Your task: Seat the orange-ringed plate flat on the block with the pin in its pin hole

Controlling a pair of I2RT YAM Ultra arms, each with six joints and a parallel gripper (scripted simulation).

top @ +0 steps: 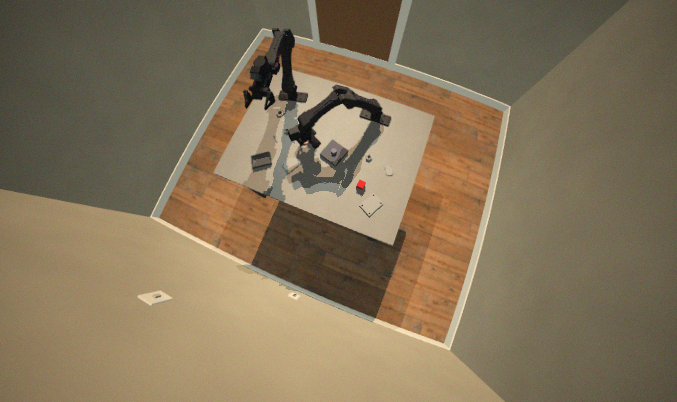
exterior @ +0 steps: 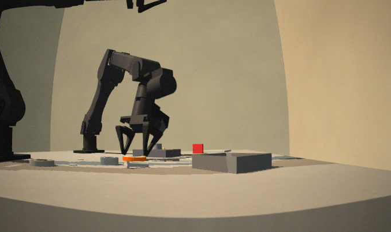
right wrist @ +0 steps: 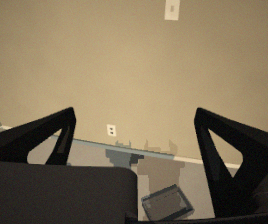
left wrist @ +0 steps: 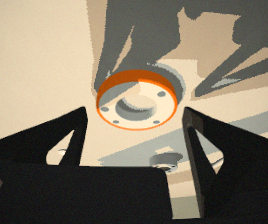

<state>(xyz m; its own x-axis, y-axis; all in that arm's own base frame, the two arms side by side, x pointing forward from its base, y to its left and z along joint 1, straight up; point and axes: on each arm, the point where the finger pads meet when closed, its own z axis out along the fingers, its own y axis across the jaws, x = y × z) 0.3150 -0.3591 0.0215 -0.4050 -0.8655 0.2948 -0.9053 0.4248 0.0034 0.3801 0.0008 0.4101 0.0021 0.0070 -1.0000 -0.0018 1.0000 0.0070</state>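
Right now my left hand is 2 cm above the orange-ringed plate. Round my left hand: red cube (42 cm to the left, 19 cm ahead); grey block (19 cm to the left, 6 cm ahead); grey tray (22 cm to the right, 21 cm ahead, 1 cm below).
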